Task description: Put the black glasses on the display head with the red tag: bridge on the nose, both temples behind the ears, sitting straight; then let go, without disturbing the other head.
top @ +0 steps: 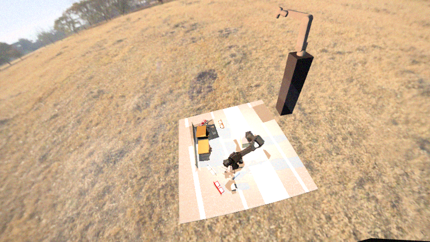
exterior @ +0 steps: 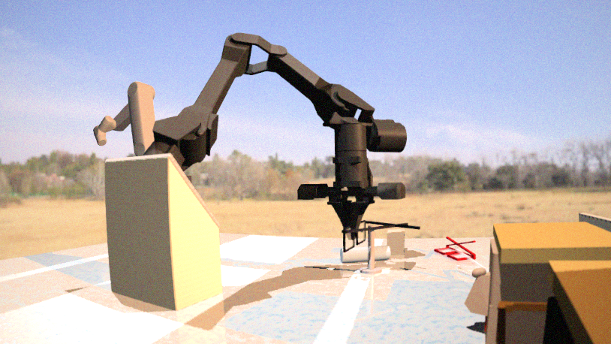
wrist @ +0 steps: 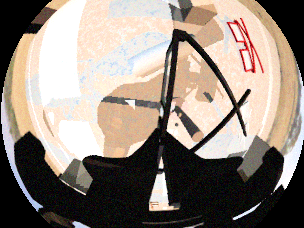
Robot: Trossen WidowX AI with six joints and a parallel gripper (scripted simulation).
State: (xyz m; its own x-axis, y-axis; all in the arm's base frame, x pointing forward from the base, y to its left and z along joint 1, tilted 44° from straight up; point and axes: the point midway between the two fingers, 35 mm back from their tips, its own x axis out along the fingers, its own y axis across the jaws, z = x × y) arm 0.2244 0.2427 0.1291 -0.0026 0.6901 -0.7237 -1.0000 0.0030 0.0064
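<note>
The thin upright peg lies 40 mm below my gripper tip, 30 mm ahead of it and 10 mm to the left of it.
</note>
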